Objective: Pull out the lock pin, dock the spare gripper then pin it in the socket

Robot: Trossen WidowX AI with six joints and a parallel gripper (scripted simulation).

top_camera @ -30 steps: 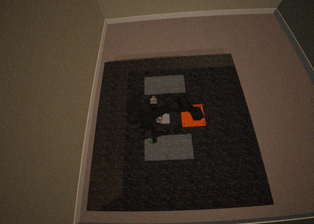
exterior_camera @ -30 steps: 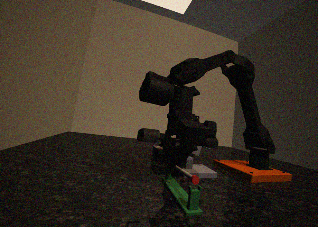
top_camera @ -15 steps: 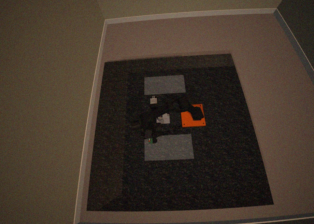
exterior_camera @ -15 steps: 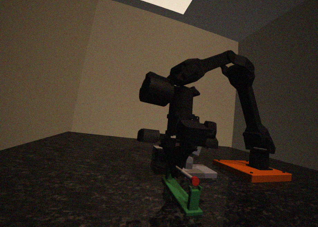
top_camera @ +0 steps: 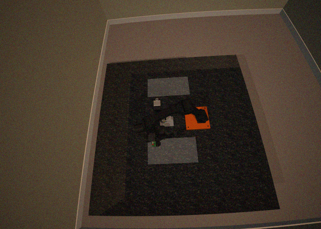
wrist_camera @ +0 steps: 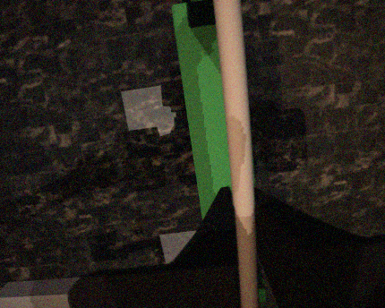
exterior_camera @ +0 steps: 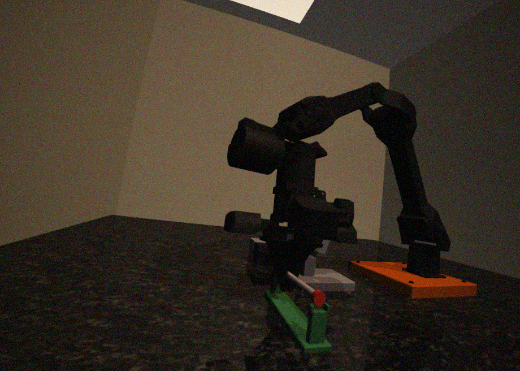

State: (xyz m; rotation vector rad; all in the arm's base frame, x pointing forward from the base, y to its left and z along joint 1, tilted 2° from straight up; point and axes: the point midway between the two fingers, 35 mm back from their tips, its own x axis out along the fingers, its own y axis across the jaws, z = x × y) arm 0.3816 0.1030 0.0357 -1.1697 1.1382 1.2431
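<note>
Now: gripper tip 20 mm to the right of the green rack. From my gripper tip the other things lie so: grey socket: 100 mm to the right, 100 mm behind, 30 mm above; spare gripper: 250 mm to the right, 30 mm behind.
</note>
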